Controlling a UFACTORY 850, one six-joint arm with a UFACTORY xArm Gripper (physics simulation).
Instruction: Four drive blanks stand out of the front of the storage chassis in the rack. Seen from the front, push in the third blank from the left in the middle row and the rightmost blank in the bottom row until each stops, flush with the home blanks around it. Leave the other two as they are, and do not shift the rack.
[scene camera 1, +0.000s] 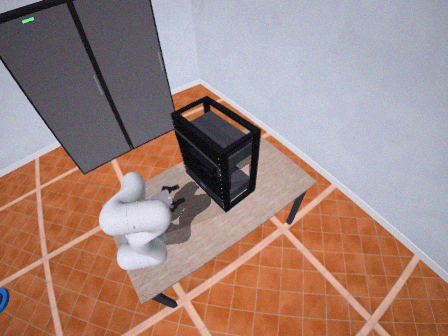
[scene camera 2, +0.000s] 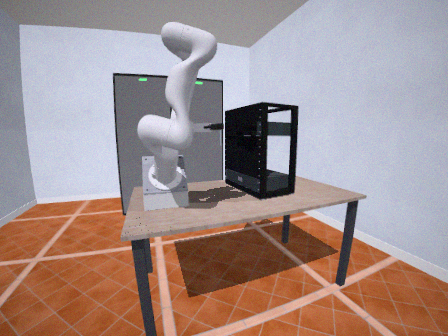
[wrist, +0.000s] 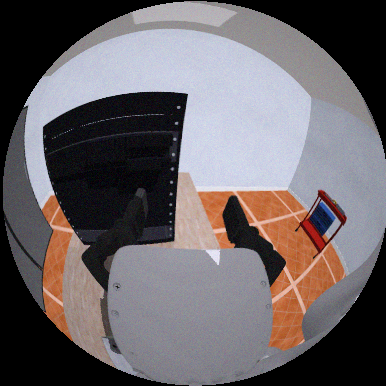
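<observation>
The black rack (scene camera 1: 225, 185) (scene camera 2: 263, 150) (wrist: 173, 200) stands upright on the table. The storage chassis (wrist: 110, 160) in it has a very dark front in the wrist view. Faint raised blocks show toward its right side, but single drive blanks, their rows and how far they stand out cannot be told apart. My gripper (scene camera 1: 178, 194) (scene camera 2: 220, 127) (wrist: 186, 201) is open and empty, in front of the rack and apart from it. In the wrist view its left finger overlaps the rack's front and its right finger lies to the right of the rack.
The wooden table (scene camera 1: 250, 215) (scene camera 2: 320, 192) (wrist: 192, 200) carries the arm's base and the rack. A grey unit (scene camera 2: 276, 180) (wrist: 157, 233) sits low in the rack. A grey cabinet (scene camera 1: 120, 65) (scene camera 2: 145, 110) stands behind. A red-framed stand (wrist: 314, 237) is on the floor at the right.
</observation>
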